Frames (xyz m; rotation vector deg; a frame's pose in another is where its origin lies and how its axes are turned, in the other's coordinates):
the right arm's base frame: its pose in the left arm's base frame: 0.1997 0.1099 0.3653 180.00 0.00 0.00
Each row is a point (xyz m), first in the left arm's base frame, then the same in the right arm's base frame.
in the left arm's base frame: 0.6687 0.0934 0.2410
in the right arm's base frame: 0.4690 0.0165 0.1243
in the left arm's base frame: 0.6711 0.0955 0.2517
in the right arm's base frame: 0.4714 0.0144 0.1136
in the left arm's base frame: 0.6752 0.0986 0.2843
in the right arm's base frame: 0.4755 0.0113 0.0810
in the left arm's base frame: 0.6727 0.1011 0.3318
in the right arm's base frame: 0.4730 0.0088 0.0335
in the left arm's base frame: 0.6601 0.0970 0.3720
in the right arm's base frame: 0.4604 0.0129 -0.0067
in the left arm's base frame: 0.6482 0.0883 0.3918
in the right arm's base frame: 0.4485 0.0216 -0.0265
